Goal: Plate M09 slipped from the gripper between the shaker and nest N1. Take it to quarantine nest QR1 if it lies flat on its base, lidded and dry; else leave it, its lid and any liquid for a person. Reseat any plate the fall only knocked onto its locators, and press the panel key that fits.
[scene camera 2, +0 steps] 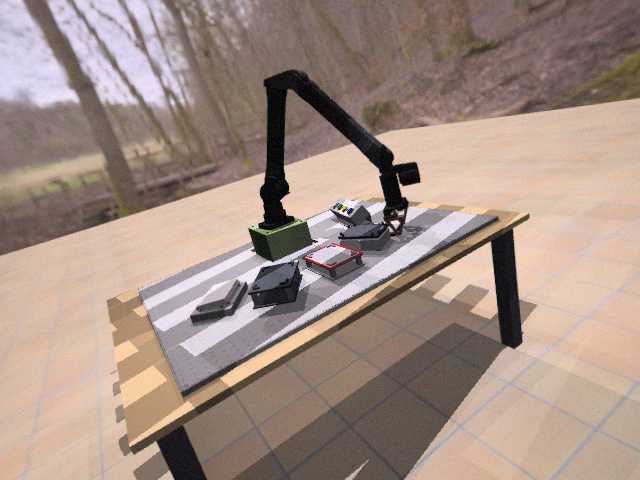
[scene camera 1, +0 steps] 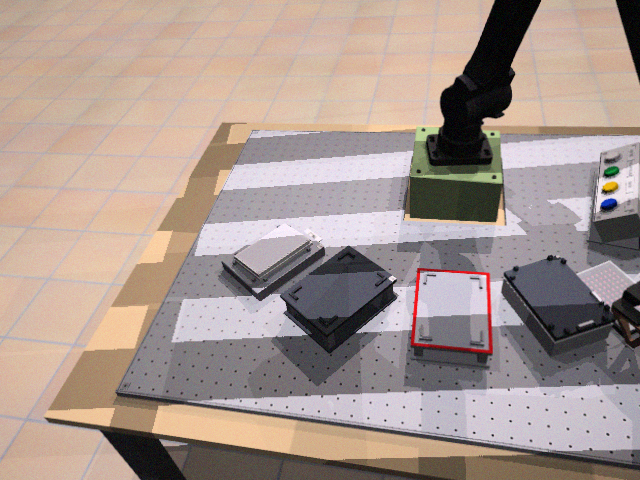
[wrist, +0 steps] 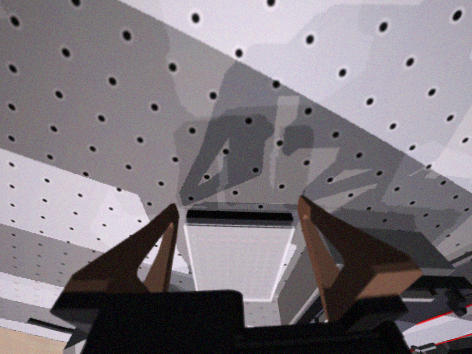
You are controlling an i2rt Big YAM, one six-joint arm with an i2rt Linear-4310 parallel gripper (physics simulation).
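Places are measured from the arm's base along level axes (x ahead, y left, z up), in metres.
Where they show: gripper, fingertip midpoint: (scene camera 2: 401,229) (wrist: 237,205); arm's base, link origin: (scene camera 2: 276,224) (scene camera 1: 458,152).
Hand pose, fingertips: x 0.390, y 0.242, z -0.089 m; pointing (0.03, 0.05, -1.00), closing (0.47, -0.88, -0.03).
Things, the pixels of their centre, and the offset from my fingertips. "spot": a spot on its surface instead.
- clear-topped plate, body centre: (wrist: 236,268) (scene camera 1: 617,295) 0.068 m back, 0.031 m right, 0.008 m up
- dark-topped box with black pegs, surface spot: (scene camera 1: 558,294) spot: 0.041 m back, 0.139 m right, 0.051 m up
- red-outlined nest, body centre: (scene camera 1: 451,313) (wrist: 443,310) (scene camera 2: 332,259) 0.036 m back, 0.303 m right, 0.019 m up
- pale plate, body centre: (scene camera 1: 273,250) (scene camera 2: 219,293) 0.198 m back, 0.615 m right, 0.031 m up
- grey base, body centre: (scene camera 1: 273,255) (scene camera 2: 220,299) 0.201 m back, 0.618 m right, 0.013 m up
- black nest with corner brackets, body centre: (scene camera 1: 339,295) (scene camera 2: 276,282) 0.083 m back, 0.488 m right, 0.025 m up
- key panel, body centre: (scene camera 1: 621,191) (scene camera 2: 348,211) 0.295 m back, 0.050 m left, 0.038 m up
A clear-topped plate (scene camera 1: 603,280) (wrist: 240,260), showing pink wells in scene camera 1, lies on the perforated board beside a dark-topped box with black pegs (scene camera 1: 558,294) (scene camera 2: 364,238). It looks flat; I cannot tell whether it is lidded or dry. My gripper (scene camera 2: 397,230) (wrist: 237,205) is open, fingertips above and either side of the plate's black-edged end, not touching it. The red-outlined nest (scene camera 1: 452,310) (scene camera 2: 332,254) holds no plate. A pale plate (scene camera 1: 273,249) rests on a grey base (scene camera 1: 261,290) (scene camera 2: 211,311) at the left; I cannot tell whether it is seated.
A black nest with corner brackets (scene camera 1: 338,294) (scene camera 2: 276,279) stands between the grey base and the red-outlined nest. The key panel (scene camera 1: 628,191) (scene camera 2: 356,217), with green, yellow, blue and grey keys, stands behind the pegged box. The green arm mount (scene camera 1: 454,198) (scene camera 2: 281,241) is at the back.
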